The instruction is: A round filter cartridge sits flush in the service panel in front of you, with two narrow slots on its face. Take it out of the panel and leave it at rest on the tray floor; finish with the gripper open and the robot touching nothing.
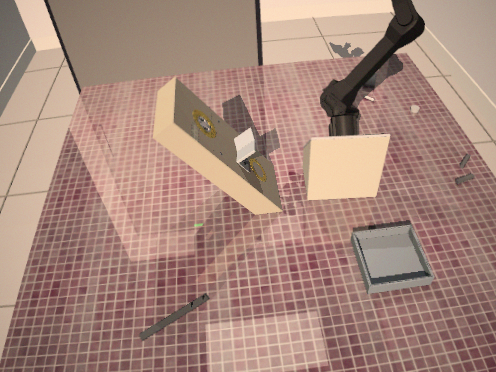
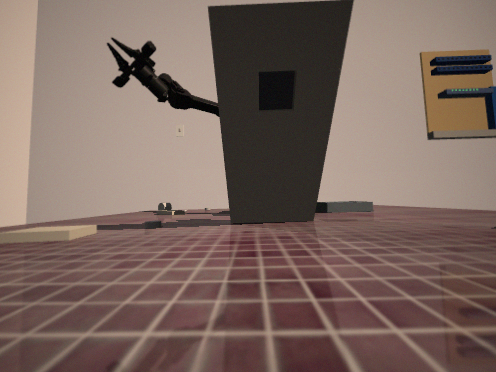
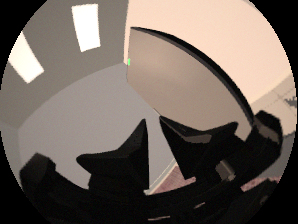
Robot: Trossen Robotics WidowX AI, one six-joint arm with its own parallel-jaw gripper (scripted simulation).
Labels:
my gripper: image 2; image 3; not seen in image 1 (out of frame)
same spot on my gripper: point(image 3: 217, 152) = point(image 2: 127, 64)

